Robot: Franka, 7 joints.
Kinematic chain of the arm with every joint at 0, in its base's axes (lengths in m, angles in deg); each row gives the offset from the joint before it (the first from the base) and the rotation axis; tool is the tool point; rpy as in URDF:
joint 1: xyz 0 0 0.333 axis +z
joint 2: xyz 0 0 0 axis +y
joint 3: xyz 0 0 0.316 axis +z
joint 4: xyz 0.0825 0 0 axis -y
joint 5: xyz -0.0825 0 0.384 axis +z
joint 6: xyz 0 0 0 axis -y
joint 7: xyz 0.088 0 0 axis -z
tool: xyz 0 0 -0.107 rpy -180 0 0
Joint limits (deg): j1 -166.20..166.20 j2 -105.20..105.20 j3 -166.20..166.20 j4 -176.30..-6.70 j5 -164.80..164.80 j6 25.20..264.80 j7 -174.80..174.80
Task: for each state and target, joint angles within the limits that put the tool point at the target. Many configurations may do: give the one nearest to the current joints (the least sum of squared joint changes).
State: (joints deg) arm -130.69 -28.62 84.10 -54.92 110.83 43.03 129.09
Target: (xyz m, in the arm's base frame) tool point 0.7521 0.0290 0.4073
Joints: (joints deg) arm -150.53 -68.64 98.13 -58.22 112.86 64.33 129.09
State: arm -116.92 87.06 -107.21 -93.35 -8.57 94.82 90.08
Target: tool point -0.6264 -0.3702 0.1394
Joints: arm -102.37 105.20 -83.12 -65.71 -5.69 107.88 90.08
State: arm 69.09 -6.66 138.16 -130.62 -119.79 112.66 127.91
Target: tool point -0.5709 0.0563 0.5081
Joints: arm 55.95 2.80 125.48 -120.84 -120.00 108.38 127.91
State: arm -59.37 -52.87 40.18 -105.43 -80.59 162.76 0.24
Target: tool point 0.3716 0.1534 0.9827
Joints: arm -67.97 -39.05 40.46 -78.82 -77.09 158.54 0.24
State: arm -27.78 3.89 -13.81 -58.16 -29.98 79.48 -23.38
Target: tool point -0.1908 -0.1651 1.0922
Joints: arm -35.19 -25.90 -32.45 -36.48 -37.46 97.02 -23.38
